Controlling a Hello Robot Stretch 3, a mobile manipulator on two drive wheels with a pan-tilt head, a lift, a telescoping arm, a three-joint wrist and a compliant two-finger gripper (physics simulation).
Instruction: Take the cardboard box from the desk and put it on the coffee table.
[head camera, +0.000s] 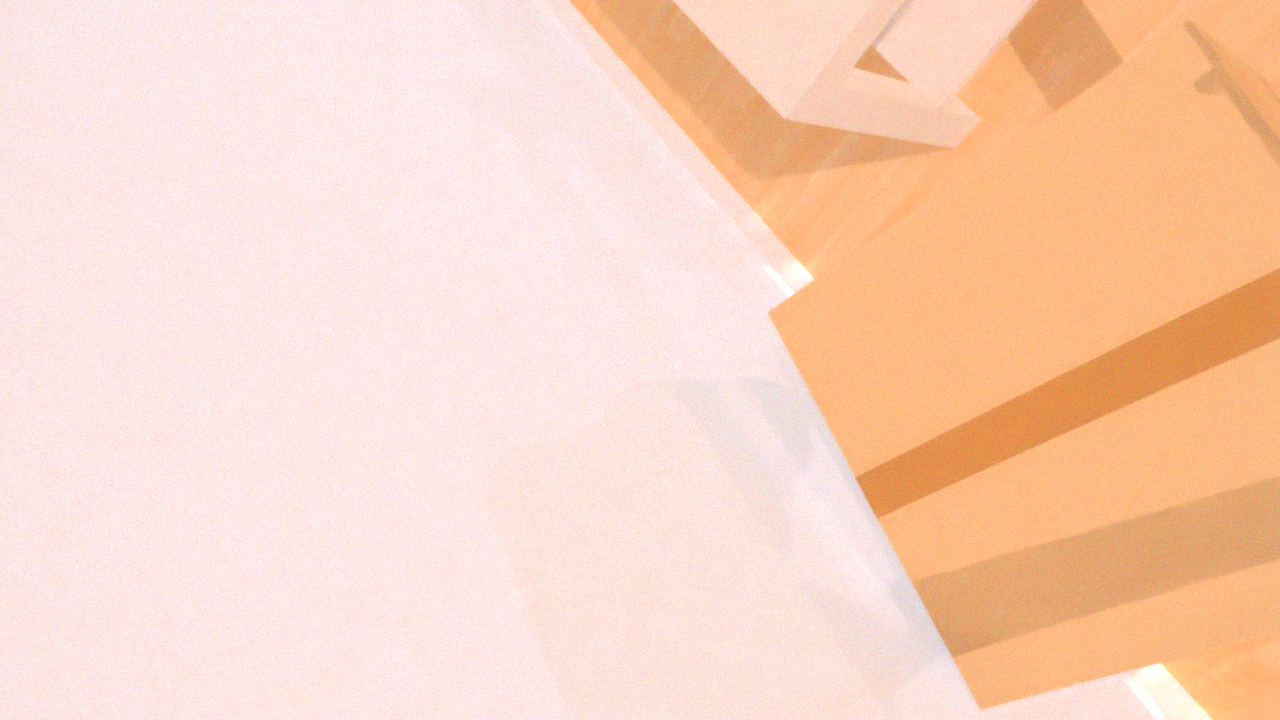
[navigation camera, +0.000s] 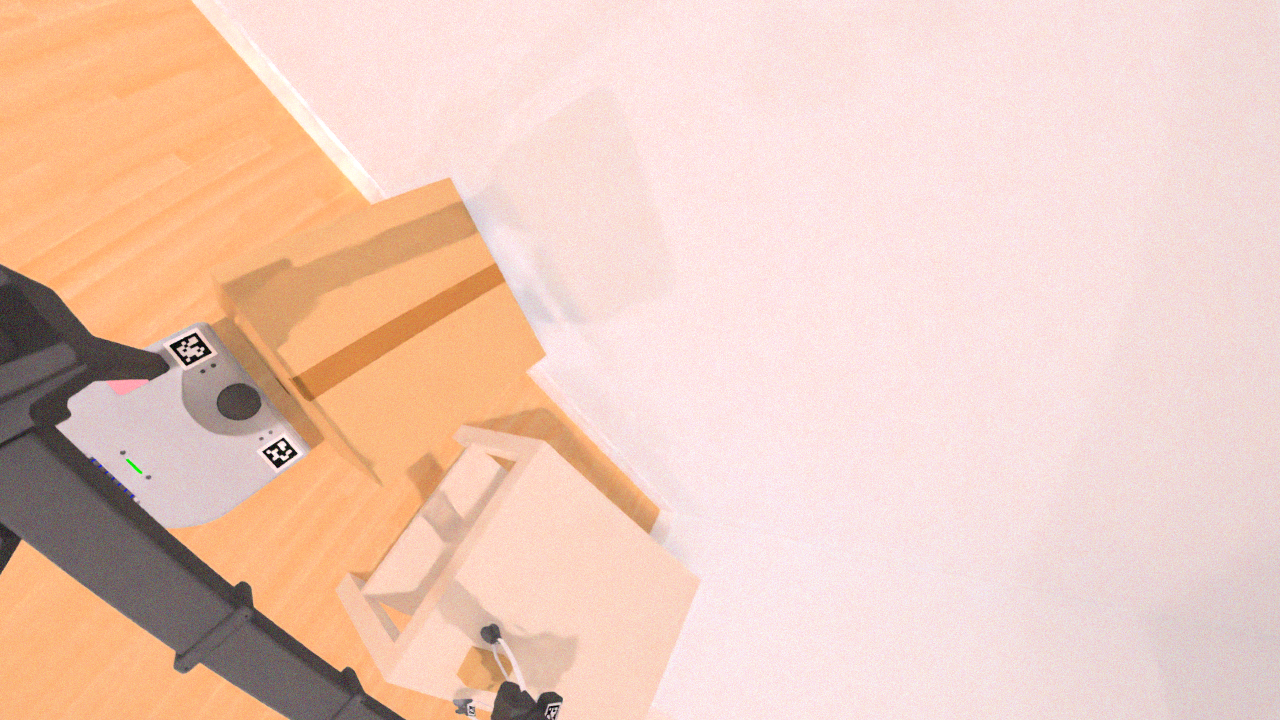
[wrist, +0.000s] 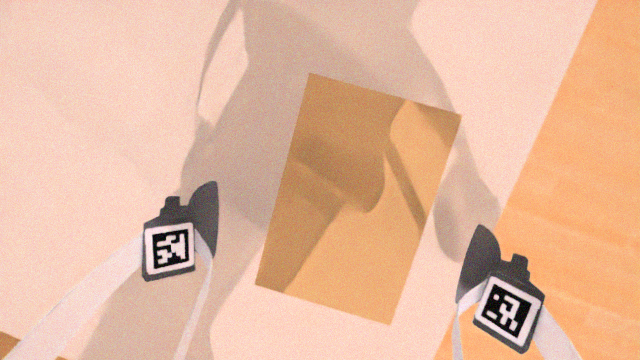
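Pixels of known places: gripper, between the fingertips: (navigation camera: 472, 663) (wrist: 338, 229); robot's base, origin of its link: (navigation camera: 237, 399).
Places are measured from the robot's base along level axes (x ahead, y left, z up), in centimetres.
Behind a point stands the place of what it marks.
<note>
The small cardboard box (navigation camera: 472, 667) {x -2.6, y -63.3, z 48.6 cm} (wrist: 357, 200) {x -1.5, y -67.9, z 50.0 cm} rests on the top of a pale low table (head camera: 760, 44) {x 38.4, y -48.1, z 45.0 cm} (navigation camera: 590, 573) {x 30.0, y -78.3, z 45.0 cm} (wrist: 100, 75) {x 13.9, y -65.2, z 45.0 cm}, which looks like the coffee table, near one of its edges. My gripper (navigation camera: 477, 671) {x -2.2, y -65.3, z 45.4 cm} (wrist: 338, 229) {x -2.2, y -65.3, z 45.4 cm} is open above the box. Its fingers are spread wide, one beyond each long side of the box, with a gap on both sides in the wrist view. Shadows of the gripper fall over the box and the tabletop. The box and the gripper do not show in the head view. I cannot make out the desk in these views.
A large cardboard box (head camera: 984, 313) {x 34.3, y -13.1, z 40.6 cm} (navigation camera: 429, 394) {x 26.2, y -16.2, z 40.6 cm} with a brown tape strip stands on the wood floor (navigation camera: 107, 161) {x 8.1, y 54.9, z 0.0 cm} (wrist: 590, 150) {x -39.7, y -92.4, z 0.0 cm}, between my base (navigation camera: 205, 474) {x -12.2, y -8.2, z 16.0 cm} and the white wall (head camera: 268, 358) {x 68.7, y -33.0, z 91.0 cm} (navigation camera: 895, 268) {x 66.0, y -21.0, z 116.0 cm}. It is beside the pale table. My dark arm (navigation camera: 134, 582) {x -10.8, y -4.2, z 81.1 cm} extends towards the table.
</note>
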